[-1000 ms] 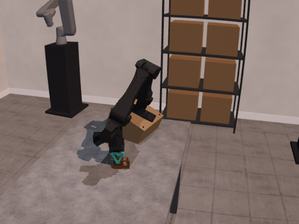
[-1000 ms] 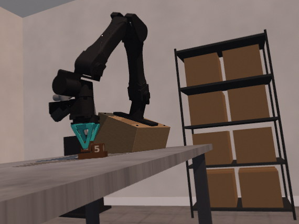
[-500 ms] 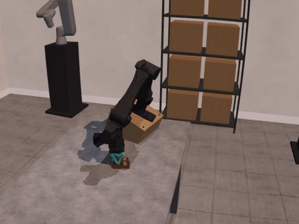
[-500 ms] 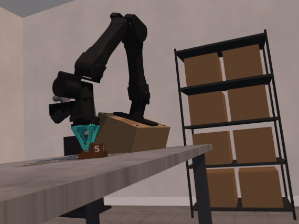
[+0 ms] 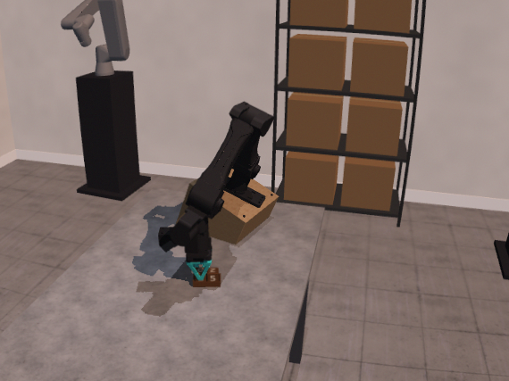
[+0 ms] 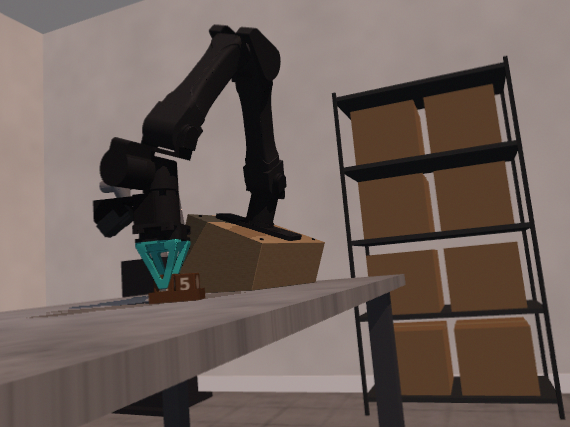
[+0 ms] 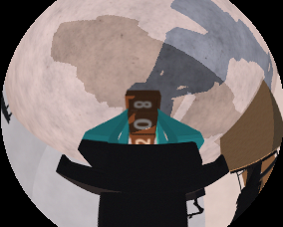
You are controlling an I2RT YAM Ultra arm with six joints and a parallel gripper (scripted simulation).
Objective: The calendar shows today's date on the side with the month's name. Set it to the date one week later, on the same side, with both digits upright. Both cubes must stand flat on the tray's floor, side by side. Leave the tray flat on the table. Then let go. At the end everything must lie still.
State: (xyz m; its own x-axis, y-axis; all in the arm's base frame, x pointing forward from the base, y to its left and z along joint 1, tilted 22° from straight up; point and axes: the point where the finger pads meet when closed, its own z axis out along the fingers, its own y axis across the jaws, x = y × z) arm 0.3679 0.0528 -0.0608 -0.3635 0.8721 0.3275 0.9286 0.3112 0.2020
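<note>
The brown cube lies right at my hand. Round my hand: brown calendar tray 20 mm to the left, 20 mm below, 10 mm behind.
</note>
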